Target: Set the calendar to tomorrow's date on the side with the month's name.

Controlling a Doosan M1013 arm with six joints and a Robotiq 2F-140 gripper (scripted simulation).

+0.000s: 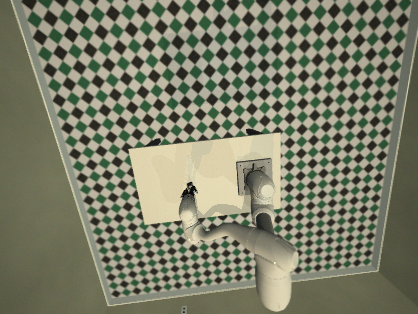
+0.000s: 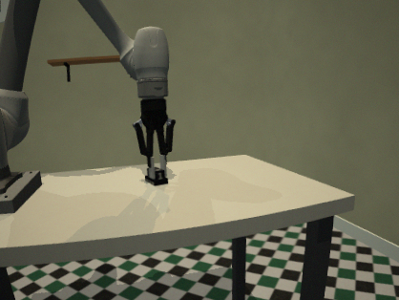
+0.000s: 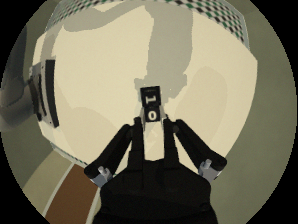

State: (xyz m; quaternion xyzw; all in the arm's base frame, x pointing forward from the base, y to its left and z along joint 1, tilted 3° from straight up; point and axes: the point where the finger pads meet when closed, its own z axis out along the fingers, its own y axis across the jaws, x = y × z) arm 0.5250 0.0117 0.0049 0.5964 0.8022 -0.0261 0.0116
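Now: hand 3 cm above the black calendar cube. The rest, counted from my hand: calendar tray: 1 cm behind, 2 cm to the left, 4 cm below.
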